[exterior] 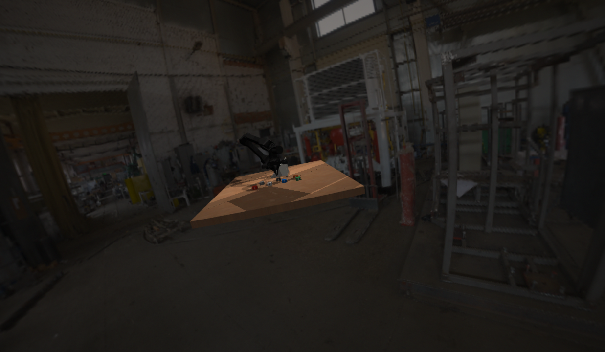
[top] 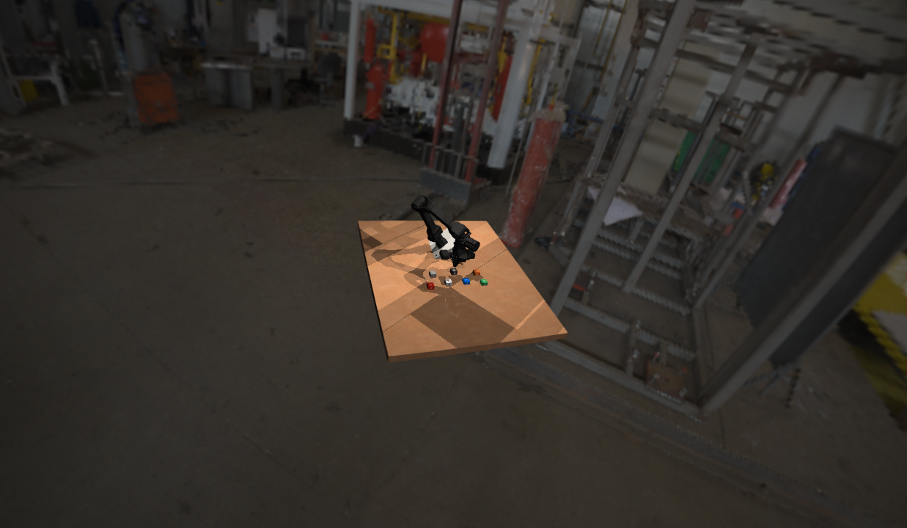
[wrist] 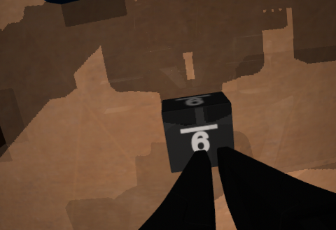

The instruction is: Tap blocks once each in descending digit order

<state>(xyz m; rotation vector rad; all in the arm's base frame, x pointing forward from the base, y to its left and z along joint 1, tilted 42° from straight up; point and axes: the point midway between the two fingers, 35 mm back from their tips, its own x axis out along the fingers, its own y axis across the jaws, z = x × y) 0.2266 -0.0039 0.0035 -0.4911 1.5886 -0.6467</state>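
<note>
Right now my gripper tip is 3 cm above the black block. The rest, counted from my gripper tip: blue block: 9 cm ahead, 4 cm to the left, 3 cm below; grey block: 12 cm to the right, 3 cm below; white block: 8 cm ahead, 6 cm to the right, 3 cm below.
</note>
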